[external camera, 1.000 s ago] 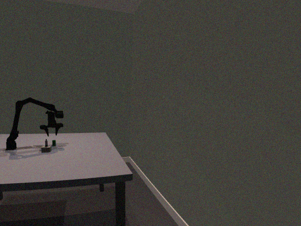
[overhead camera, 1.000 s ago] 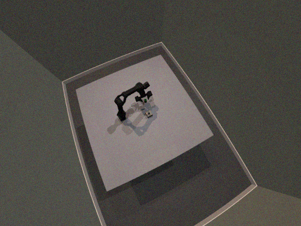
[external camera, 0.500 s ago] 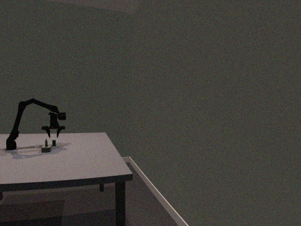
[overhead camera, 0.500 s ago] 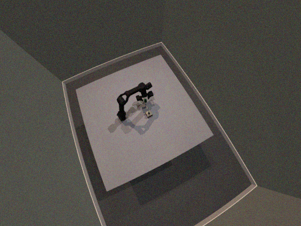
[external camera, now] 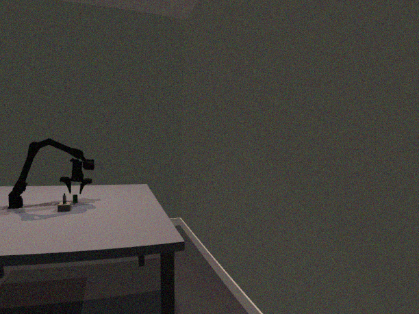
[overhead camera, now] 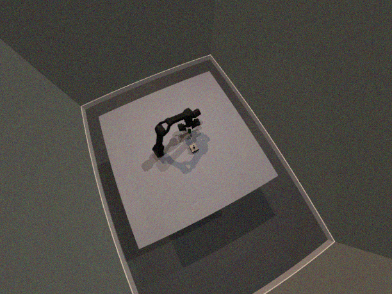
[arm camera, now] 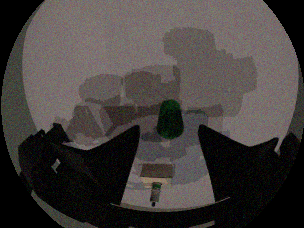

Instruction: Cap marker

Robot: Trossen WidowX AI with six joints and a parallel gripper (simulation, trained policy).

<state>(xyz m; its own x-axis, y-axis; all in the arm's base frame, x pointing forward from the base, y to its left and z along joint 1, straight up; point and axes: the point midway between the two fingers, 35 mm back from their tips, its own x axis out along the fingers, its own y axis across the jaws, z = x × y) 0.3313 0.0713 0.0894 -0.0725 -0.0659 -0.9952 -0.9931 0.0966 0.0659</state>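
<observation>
Right now my gripper tip is 30 mm above the dark green cap. Also, from my gripper tip: tan holder block 30 mm behind, 170 mm to the right, 40 mm below.
</observation>
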